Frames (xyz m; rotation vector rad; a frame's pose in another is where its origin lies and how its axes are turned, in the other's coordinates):
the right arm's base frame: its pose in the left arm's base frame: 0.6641 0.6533 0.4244 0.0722 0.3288 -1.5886
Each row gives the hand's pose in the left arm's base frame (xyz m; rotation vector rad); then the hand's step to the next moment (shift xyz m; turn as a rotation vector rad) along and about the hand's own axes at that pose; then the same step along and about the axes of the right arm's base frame.
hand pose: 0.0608 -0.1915 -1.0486 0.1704 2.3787 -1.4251
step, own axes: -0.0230 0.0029 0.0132 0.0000 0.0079 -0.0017
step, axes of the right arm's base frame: 0.0066 0.0250 0.0064 -0.0038 0.0027 -0.0066
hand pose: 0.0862 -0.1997 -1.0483 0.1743 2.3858 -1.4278
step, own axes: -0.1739 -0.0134 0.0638 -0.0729 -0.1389 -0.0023
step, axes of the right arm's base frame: 0.0272 0.1635 0.0838 0.0210 0.0049 0.1554
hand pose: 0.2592 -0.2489 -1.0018 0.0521 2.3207 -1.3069
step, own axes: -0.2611 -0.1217 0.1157 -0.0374 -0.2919 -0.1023
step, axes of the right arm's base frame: 0.0554 0.2167 0.2153 -0.0024 -0.1275 0.2843
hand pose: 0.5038 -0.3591 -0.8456 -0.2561 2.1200 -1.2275
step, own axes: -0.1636 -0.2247 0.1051 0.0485 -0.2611 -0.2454
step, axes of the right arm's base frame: 0.0499 0.1184 0.2679 -0.0642 -0.2745 0.2264
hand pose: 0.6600 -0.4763 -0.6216 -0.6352 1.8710 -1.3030
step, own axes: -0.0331 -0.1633 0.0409 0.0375 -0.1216 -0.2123
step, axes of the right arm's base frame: 0.0137 0.0236 0.1694 -0.0712 -0.2173 0.0947
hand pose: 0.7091 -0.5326 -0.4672 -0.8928 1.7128 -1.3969
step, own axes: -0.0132 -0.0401 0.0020 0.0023 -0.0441 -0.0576
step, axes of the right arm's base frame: -0.0144 0.0037 0.0396 -0.0273 -0.0565 0.0364
